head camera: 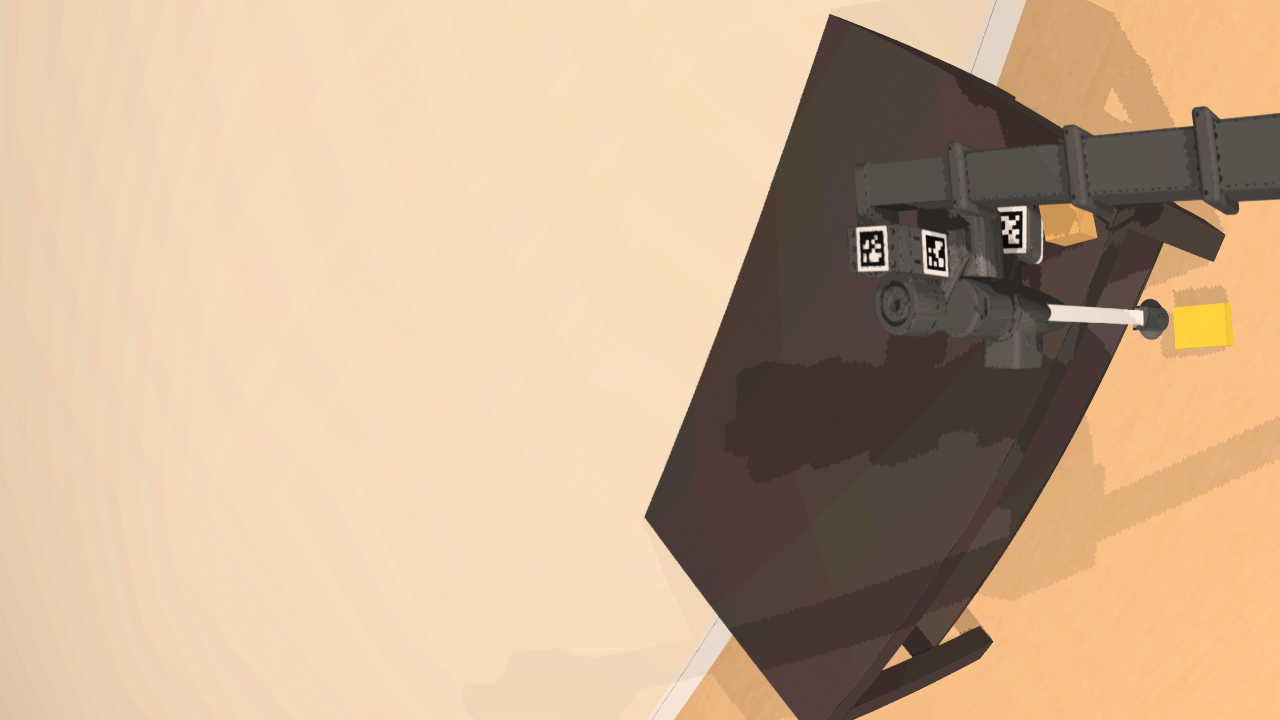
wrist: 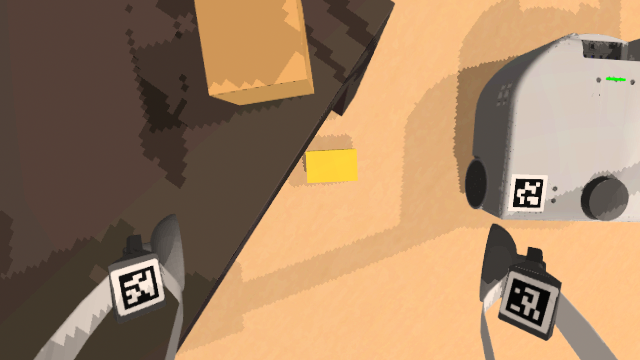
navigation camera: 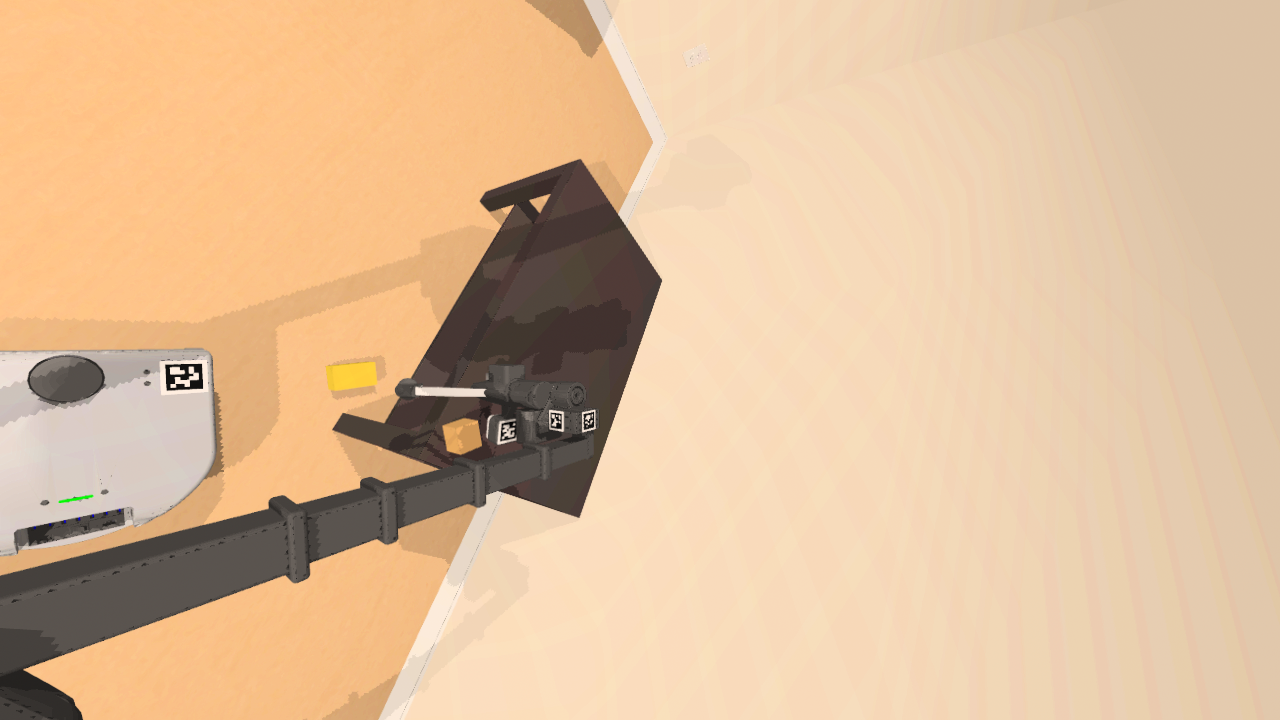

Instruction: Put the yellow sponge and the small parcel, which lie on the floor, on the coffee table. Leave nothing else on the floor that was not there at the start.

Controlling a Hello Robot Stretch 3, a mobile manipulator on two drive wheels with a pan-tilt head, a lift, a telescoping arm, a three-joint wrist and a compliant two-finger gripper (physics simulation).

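Places are measured from the robot's base along level axes (x ahead, y left, z up), in metres.
Pixels of known places: gripper, fingertip midpoint: [wrist: 330, 247] [navigation camera: 445, 384]; robot's base at its link origin: [wrist: 541, 182] [navigation camera: 68, 376].
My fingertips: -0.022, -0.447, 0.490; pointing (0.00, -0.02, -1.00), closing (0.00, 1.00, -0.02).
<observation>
For each thing: its middle in the pictures, then the offset to it from my fingertips, as dx, dy, dz. Level surfaces: height alone.
- yellow sponge at the middle of its body: [head camera: 1203, 326] [wrist: 331, 165] [navigation camera: 352, 375] -0.004, -0.007, -0.467
- dark coffee table at its surface level: dz -0.039
- small parcel at the middle of its body: [wrist: 260, 44] [head camera: 1067, 214] [navigation camera: 462, 435] -0.112, -0.043, -0.014
The yellow sponge [head camera: 1202, 325] [navigation camera: 351, 376] [wrist: 332, 166] lies flat on the floor beside the long edge of the dark coffee table [head camera: 805, 268] [navigation camera: 572, 268] [wrist: 65, 90]. The small parcel [head camera: 1072, 225] [navigation camera: 462, 436] [wrist: 255, 47], an orange-tan box, rests on the table top near one corner; my arm hides part of it in the head view. My gripper [head camera: 1151, 318] [navigation camera: 407, 388] [wrist: 330, 247] is open and empty. Its fingers stand apart, above the table-edge area, and touch neither thing. In the head and navigation views one finger hides the other.
My telescoping arm [head camera: 1136, 165] [navigation camera: 340, 517] reaches across the parcel's end of the table. My base [navigation camera: 107, 429] [wrist: 560, 125] stands on the floor on the sponge's other side. A pale wall [head camera: 358, 313] [navigation camera: 895, 402] rises behind the table. Table legs stick out near the floor.
</observation>
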